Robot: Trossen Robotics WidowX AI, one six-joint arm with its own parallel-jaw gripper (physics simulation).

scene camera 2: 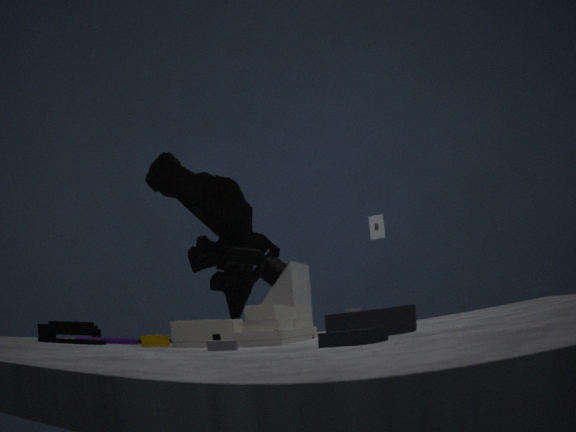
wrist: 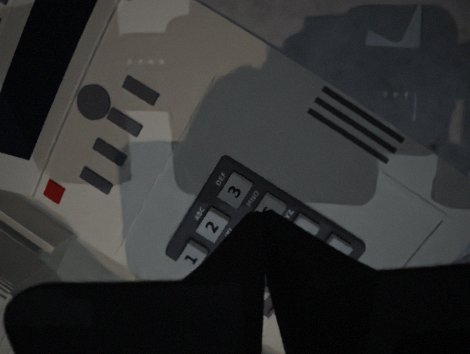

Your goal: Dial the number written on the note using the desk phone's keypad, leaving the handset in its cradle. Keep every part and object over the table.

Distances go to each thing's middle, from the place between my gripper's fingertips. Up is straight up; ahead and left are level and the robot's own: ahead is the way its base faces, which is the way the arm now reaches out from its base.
Labels:
The 3 key [wrist: 236, 188] is 1 cm ahead of my hand and 1 cm below it. From my hand the other things lie so: black object [scene camera 2: 47, 332] 16 cm ahead, 27 cm to the right, 2 cm below.

